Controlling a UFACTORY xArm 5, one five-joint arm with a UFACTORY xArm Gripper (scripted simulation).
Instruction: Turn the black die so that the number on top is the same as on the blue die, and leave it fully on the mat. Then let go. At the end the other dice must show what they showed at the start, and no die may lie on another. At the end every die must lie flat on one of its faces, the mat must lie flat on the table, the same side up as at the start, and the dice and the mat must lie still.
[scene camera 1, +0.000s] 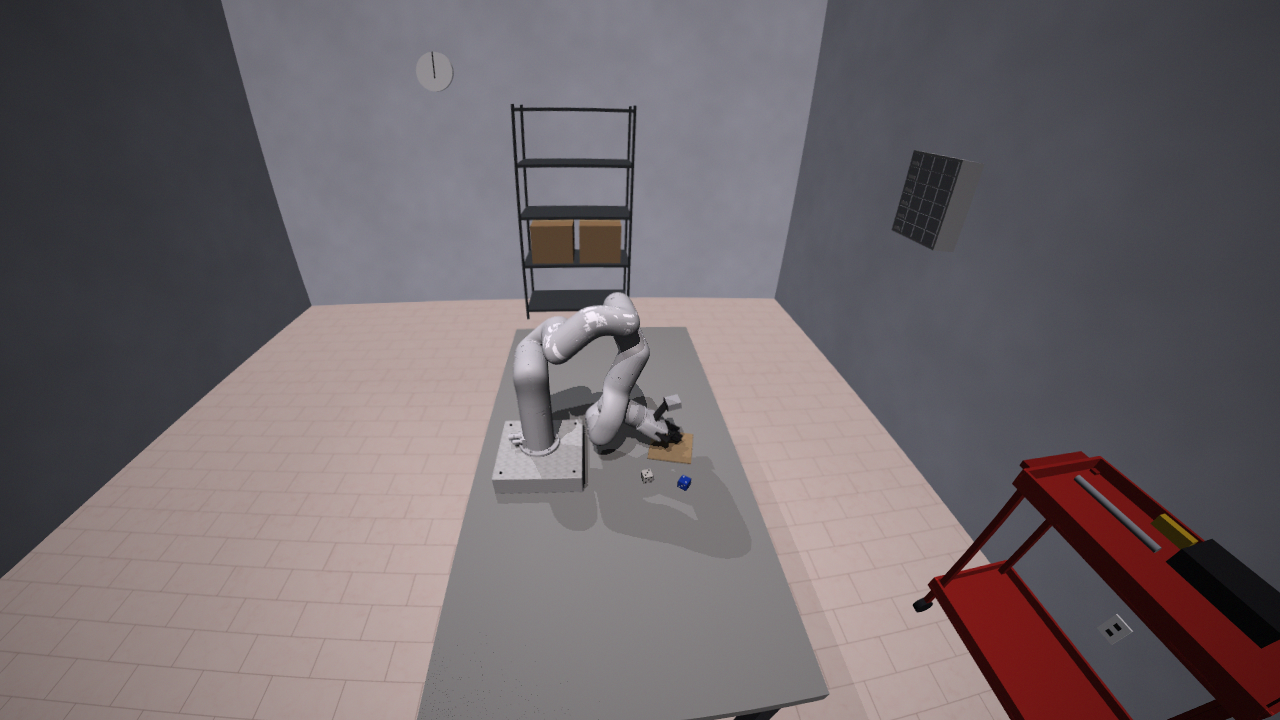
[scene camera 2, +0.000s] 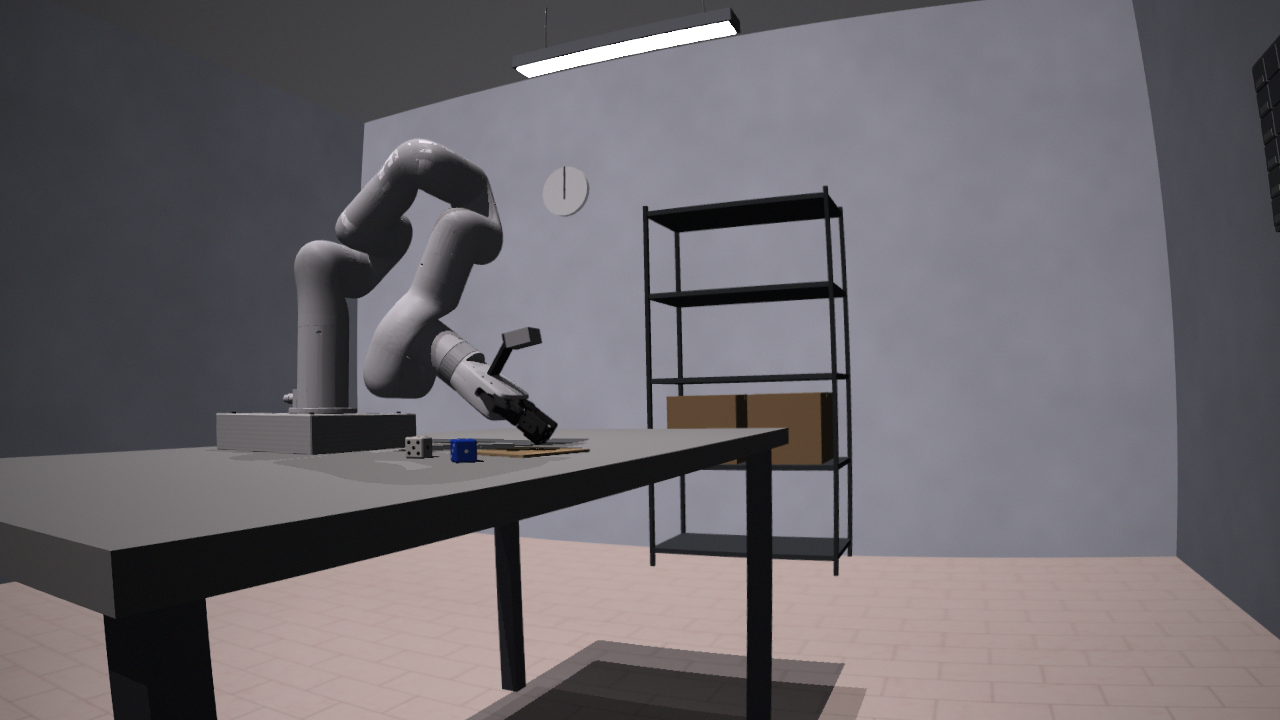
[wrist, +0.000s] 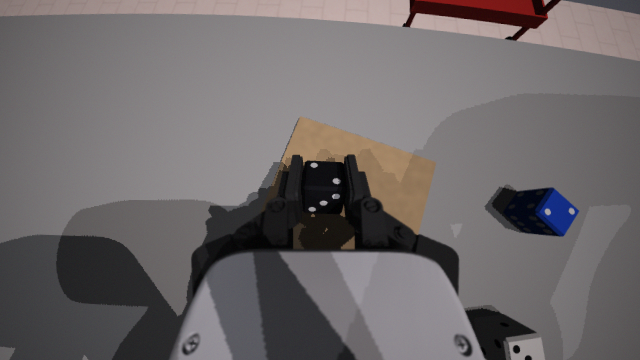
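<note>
The wrist view shows my gripper (wrist: 323, 169), a black die (wrist: 324, 188) and a tan mat (wrist: 400, 180). Scene camera 1 shows the mat (scene camera 1: 680, 452). Visible in scene camera 2: my gripper (scene camera 2: 547, 433).
</note>
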